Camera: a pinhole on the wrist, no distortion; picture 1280 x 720 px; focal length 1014.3 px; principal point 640.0 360.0 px. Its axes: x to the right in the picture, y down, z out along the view. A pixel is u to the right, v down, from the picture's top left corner.
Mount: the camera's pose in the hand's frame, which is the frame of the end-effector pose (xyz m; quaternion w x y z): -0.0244 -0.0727 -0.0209 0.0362 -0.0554 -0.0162 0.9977
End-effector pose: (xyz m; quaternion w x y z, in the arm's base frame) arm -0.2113 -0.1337 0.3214 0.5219 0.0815 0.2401 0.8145
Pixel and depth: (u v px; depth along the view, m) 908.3 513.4 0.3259
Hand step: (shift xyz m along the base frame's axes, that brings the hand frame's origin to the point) 0.2791 -0.0015 0.2124
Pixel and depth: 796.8 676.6 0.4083
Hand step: 0.3732 0.0586 0.2435
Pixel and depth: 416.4 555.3 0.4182
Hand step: 0.2867 0.1943 0.2666
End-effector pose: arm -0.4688 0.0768 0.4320 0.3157 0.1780 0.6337 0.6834
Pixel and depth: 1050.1 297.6 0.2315
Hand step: 0.2450 0.0568 -0.0080
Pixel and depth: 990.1 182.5 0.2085
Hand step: 0.2091 0.0588 0.0061
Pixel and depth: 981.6 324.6 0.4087
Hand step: 0.4023 0.1441 0.0231
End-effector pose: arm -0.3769 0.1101 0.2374 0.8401 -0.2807 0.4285 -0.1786
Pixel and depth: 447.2 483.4 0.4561
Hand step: 0.3556 0.0217 0.2968
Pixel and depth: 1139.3 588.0 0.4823
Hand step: 0.1579 0.1724 0.5131
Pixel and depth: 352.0 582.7 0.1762
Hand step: 0.1242 -0.0445 0.1484
